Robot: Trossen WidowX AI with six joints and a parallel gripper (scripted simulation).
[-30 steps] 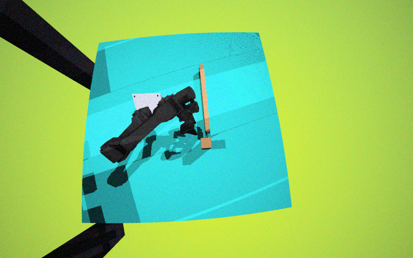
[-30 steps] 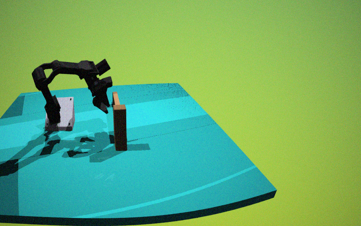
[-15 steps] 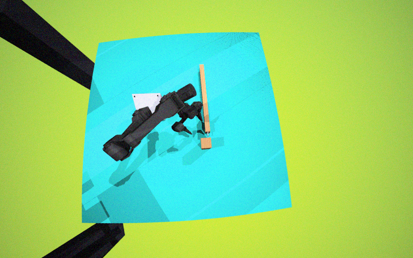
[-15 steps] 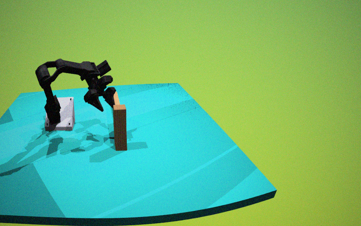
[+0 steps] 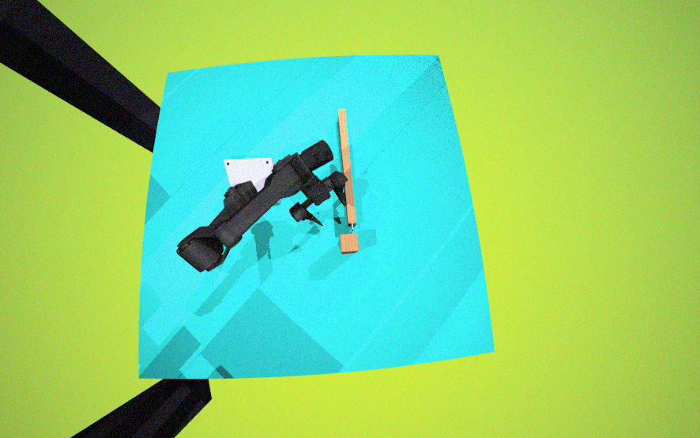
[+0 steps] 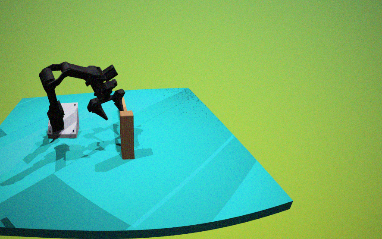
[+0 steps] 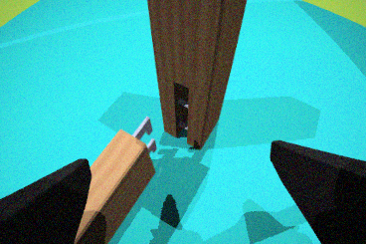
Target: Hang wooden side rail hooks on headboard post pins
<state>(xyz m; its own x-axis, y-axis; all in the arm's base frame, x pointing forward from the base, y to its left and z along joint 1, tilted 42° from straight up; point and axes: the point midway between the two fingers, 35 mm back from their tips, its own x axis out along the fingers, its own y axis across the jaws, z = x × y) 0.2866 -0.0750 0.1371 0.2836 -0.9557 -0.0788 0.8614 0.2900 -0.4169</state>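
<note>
Right now the headboard post is 9 cm to the right of my gripper tip, 5 cm below it and 3 cm ahead of it.
</note>
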